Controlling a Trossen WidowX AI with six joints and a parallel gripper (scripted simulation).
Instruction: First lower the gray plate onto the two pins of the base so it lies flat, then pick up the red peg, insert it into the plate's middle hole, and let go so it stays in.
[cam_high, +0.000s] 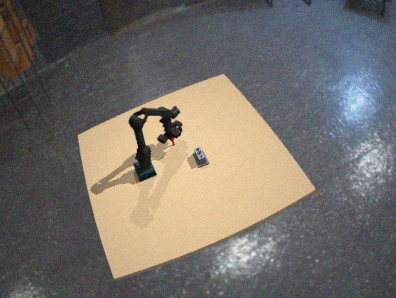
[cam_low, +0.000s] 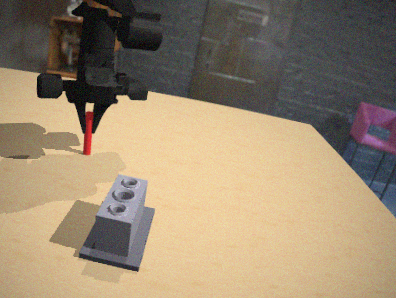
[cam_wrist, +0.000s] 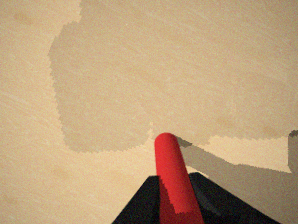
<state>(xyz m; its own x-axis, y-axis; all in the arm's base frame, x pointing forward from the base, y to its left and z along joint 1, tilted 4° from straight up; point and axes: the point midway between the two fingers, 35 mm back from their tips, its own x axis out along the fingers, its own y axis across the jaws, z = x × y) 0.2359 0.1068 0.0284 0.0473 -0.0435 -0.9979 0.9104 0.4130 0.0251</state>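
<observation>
Now: the gray plate 9 cm ahead of my gripper tip, 21 cm to the right of it and 1 cm above it. Also, from my gripper tip: base 9 cm ahead, 21 cm to the right, 3 cm below; then red peg right at my gripper tip.
</observation>
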